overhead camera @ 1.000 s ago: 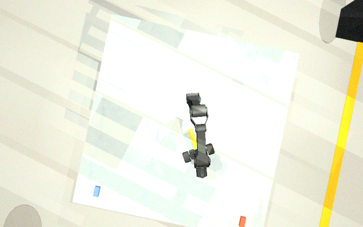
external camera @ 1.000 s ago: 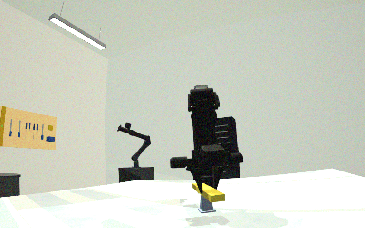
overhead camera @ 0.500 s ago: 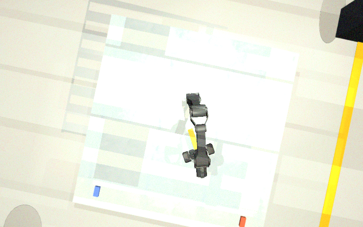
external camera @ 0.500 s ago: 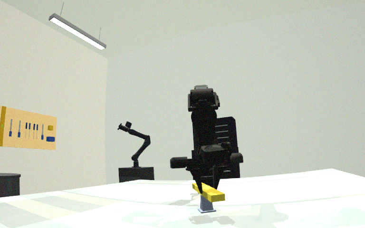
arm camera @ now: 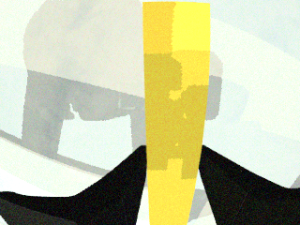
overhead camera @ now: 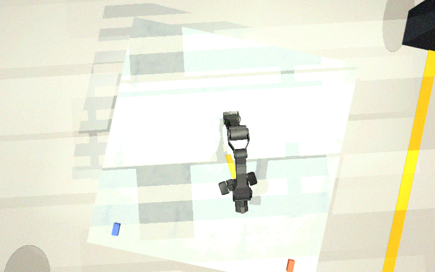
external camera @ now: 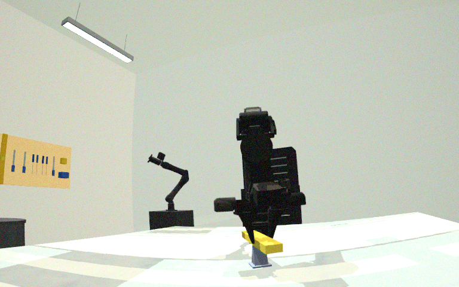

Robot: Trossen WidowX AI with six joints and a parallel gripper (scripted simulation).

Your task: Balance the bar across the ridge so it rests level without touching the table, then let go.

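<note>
Right now the yellow bar is 20 mm behind my gripper tip and 10 mm to the right of it. Round my gripper tip: small orange block 420 mm ahead, 400 mm to the left, 50 mm below; small blue block 600 mm to the right, 420 mm ahead, 50 mm below.
</note>
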